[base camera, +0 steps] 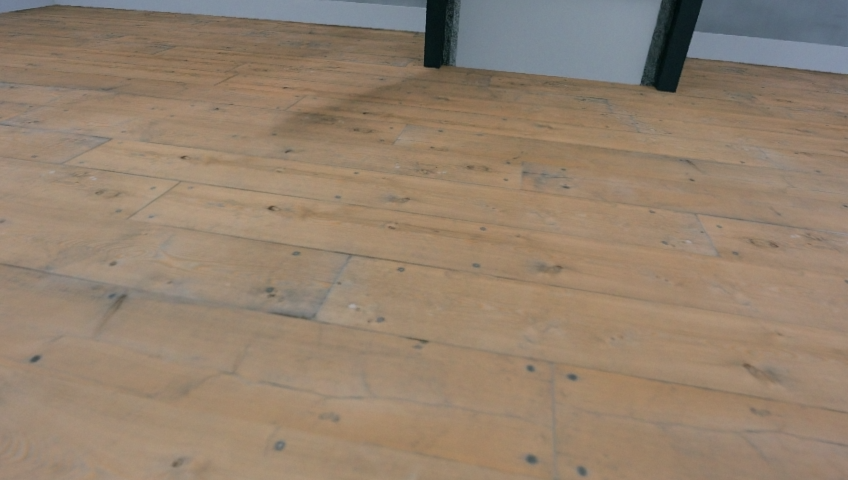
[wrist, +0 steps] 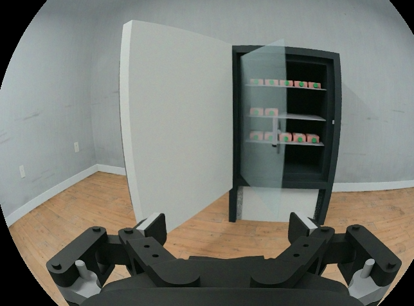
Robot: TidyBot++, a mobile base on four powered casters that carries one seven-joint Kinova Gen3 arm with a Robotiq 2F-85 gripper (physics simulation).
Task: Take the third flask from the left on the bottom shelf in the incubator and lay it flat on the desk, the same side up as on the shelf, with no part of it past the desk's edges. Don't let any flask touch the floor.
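Places are measured from the arm's base along level axes (x back, y down, z right), in metres.
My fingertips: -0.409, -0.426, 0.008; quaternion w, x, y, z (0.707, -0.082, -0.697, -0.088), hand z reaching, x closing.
Observation:
Behind a point stands the place of what it marks, as x, y, z.
The dark incubator (base camera: 677, 47) {-1.498, 0.278, 0.705} (wrist: 336, 115) stands against the far wall, right of centre in the wrist view; in the base camera view its lower part shows. Its bottom shelf (wrist: 300, 143) bears several pink flasks with green caps in a row. The third flask from the left (wrist: 285, 137) is at the edge of the glass inner door (wrist: 262, 165), which stands ajar in front of the left flasks. More flasks are on the middle and top shelves. My gripper (wrist: 227, 227) is open and empty, well away from the incubator. The desk does not show in either view.
The large white outer door (wrist: 180, 120) of the incubator is swung wide open to the left and reaches out toward me. A handle (wrist: 278, 137) is on the glass door. Grey walls (wrist: 60, 90) with white baseboards stand behind, and plank floor (base camera: 416, 237) {-0.669, 0.397, 0.012} (wrist: 210, 220) lies in front.

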